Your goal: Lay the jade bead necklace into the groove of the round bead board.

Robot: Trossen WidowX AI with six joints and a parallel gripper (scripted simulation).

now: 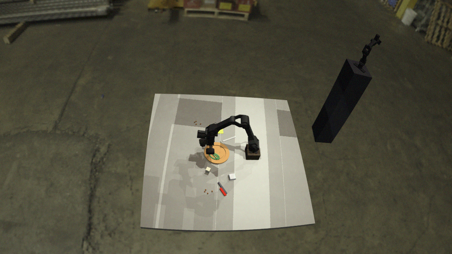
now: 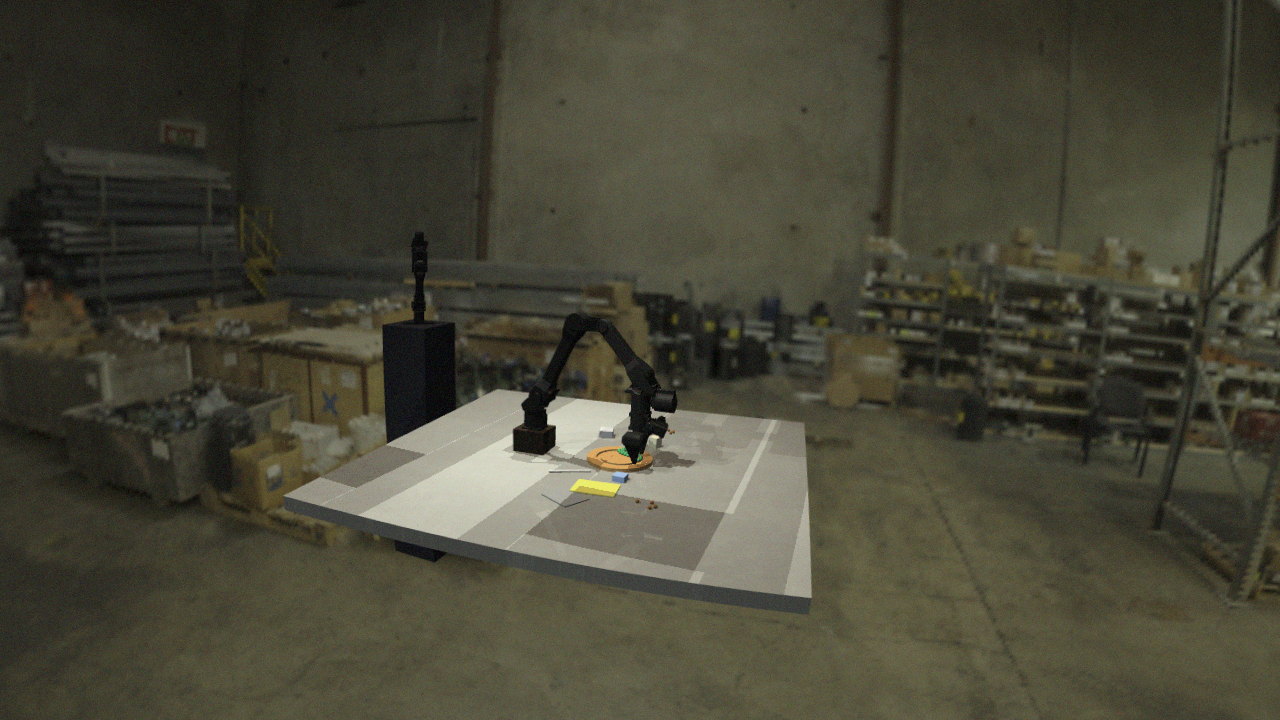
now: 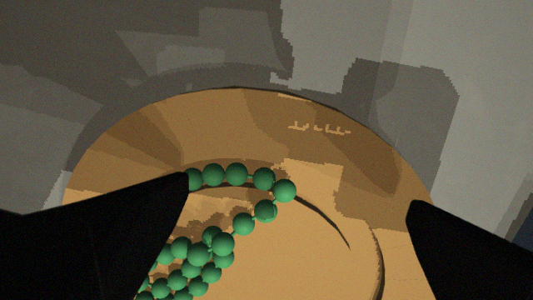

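The blue block lies 10 mm behind my gripper tip, 140 mm to the right of it and 10 mm below it. The rest, counted from my gripper tip: yellow pad: 50 mm behind, 220 mm to the right, 20 mm below; then white strip: 160 mm behind, 140 mm to the right, 20 mm below; then cream cube: 190 mm to the left.
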